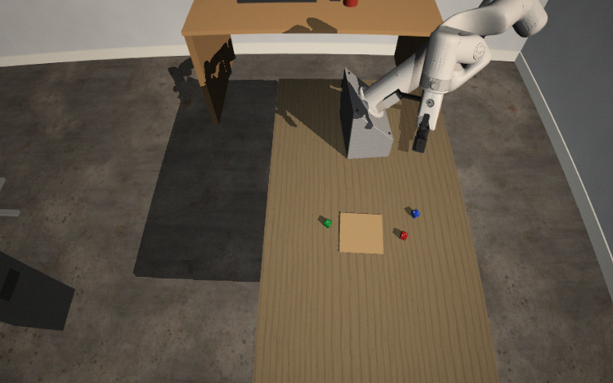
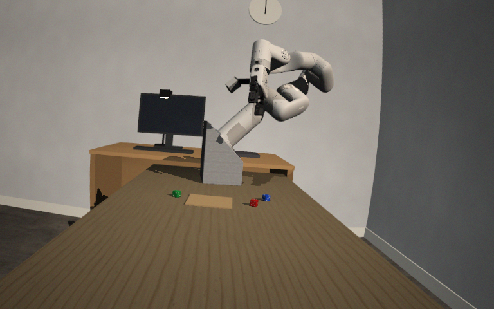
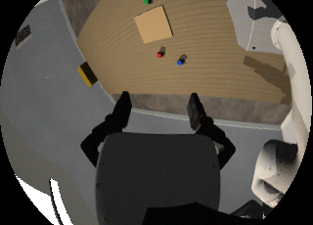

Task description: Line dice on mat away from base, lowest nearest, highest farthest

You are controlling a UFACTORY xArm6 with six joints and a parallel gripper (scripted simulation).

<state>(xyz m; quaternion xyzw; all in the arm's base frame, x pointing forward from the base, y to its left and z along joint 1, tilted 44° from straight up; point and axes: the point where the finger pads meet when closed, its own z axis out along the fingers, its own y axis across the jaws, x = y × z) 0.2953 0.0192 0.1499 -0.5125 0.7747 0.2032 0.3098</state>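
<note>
The green die is 12 cm ahead of my hand, 23 cm to the right of it and 30 cm below it. From my hand the other things lie so: red die 15 cm ahead, 2 cm to the left, 30 cm below; tan mat 14 cm ahead, 12 cm to the right, 31 cm below; blue die 6 cm ahead, 6 cm to the left, 30 cm below.
</note>
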